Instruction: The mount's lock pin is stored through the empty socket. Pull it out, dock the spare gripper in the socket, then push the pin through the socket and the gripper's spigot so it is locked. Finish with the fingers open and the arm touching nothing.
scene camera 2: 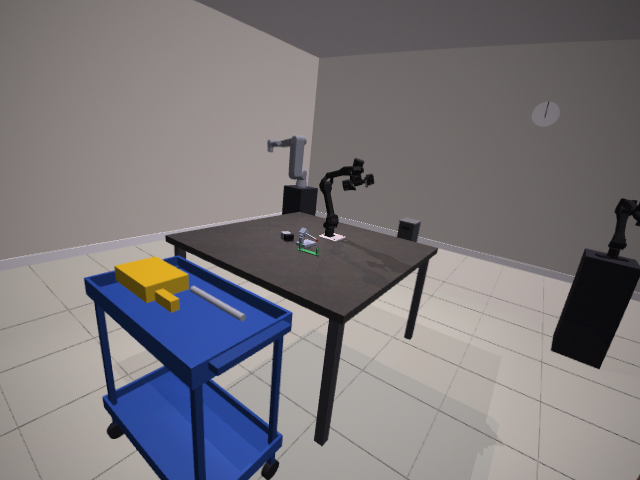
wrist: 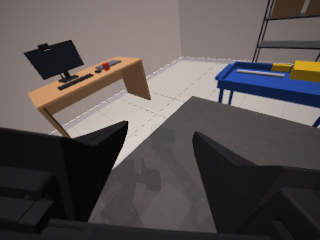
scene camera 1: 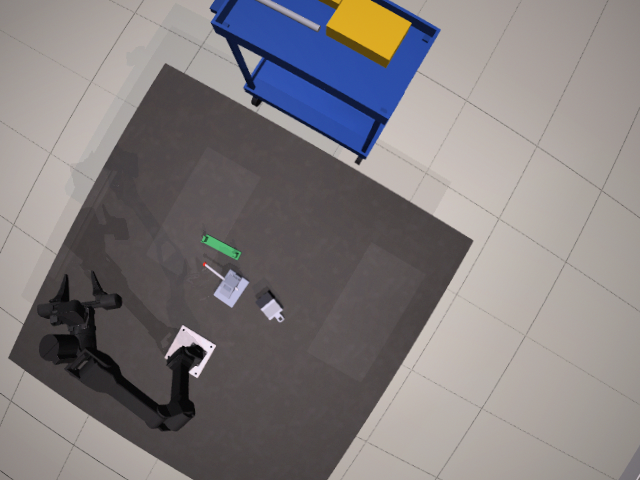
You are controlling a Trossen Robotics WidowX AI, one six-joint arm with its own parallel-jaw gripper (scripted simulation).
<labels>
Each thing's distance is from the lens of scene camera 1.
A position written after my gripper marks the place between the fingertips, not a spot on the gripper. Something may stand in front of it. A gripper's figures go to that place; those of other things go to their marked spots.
my gripper (scene camera 1: 79, 272): 105 cm
grey mount (scene camera 1: 226, 292): 123 cm
</labels>
